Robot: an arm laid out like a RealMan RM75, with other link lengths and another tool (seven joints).
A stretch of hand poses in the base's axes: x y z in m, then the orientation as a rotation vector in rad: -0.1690 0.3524 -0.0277 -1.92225 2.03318 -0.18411; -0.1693 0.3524 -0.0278 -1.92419 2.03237 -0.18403; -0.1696 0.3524 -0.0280 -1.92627 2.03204 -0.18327; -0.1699 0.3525 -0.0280 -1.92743 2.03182 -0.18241; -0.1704 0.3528 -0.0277 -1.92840 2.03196 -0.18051; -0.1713 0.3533 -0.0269 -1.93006 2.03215 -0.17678; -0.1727 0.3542 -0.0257 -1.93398 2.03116 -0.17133; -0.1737 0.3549 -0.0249 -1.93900 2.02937 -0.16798; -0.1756 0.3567 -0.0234 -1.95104 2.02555 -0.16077; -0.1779 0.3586 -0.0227 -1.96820 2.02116 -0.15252; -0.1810 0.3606 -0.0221 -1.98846 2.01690 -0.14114; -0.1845 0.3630 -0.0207 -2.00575 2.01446 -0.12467; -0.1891 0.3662 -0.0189 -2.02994 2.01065 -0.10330; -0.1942 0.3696 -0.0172 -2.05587 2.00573 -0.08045; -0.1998 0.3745 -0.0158 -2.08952 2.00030 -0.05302; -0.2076 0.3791 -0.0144 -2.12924 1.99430 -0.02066; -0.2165 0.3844 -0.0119 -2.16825 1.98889 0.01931
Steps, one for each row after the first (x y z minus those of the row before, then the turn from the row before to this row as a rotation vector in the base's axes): -0.0003 0.0000 -0.0001 -0.00067 0.00050 0.00133; -0.0003 0.0000 -0.0002 -0.00057 0.00114 0.00122; -0.0003 0.0001 0.0000 -0.00007 0.00081 0.00075; -0.0005 0.0003 0.0003 0.00045 0.00138 0.00061; -0.0009 0.0005 0.0008 0.00105 0.00254 0.00112; -0.0014 0.0009 0.0012 0.00123 0.00370 0.00298; -0.0010 0.0007 0.0008 -0.00018 0.00285 0.00365; -0.0019 0.0018 0.0015 -0.00109 0.00678 0.00838; -0.0023 0.0019 0.0007 -0.00313 0.00942 0.01112; -0.0031 0.0020 0.0006 -0.00331 0.01245 0.01276; -0.0035 0.0024 0.0014 0.00008 0.01441 0.01094; -0.0046 0.0032 0.0018 -0.00081 0.01928 0.01522; -0.0051 0.0034 0.0017 -0.00083 0.02032 0.01659; -0.0056 0.0049 0.0014 -0.00303 0.02603 0.02062; -0.0078 0.0046 0.0014 -0.00437 0.03117 0.02382; -0.0089 0.0053 0.0025 -0.00143 0.03513 0.02344
